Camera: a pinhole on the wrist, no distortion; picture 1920 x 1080 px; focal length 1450.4 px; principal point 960.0 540.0 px. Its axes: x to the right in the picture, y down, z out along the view. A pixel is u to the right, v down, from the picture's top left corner.
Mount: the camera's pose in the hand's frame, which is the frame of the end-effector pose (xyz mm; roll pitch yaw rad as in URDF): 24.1 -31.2 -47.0 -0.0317 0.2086 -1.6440
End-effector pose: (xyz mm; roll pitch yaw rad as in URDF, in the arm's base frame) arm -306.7 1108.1 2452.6 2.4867 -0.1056 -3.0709
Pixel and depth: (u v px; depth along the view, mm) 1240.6 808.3 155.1
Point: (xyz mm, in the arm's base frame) -372.5 1087.7 2323.9
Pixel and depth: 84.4 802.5 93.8
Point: -360.0 1141.1 2415.4
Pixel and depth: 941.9 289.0 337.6
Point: -315.5 1207.5 2167.5
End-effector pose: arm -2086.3 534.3 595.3 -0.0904 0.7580 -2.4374
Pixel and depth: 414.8 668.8 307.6
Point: -2239.6 350.9 750.1
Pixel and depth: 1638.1 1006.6 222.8
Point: -2332.7 548.2 650.6
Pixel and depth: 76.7 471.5 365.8
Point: -2191.1 258.0 826.7
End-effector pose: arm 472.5 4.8 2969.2 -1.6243 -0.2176 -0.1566
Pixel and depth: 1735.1 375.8 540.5
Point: 410.0 465.7 3347.8
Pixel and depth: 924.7 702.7 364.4
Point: 572.5 307.8 3067.3
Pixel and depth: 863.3 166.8 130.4
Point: 470.3 92.0 3009.9
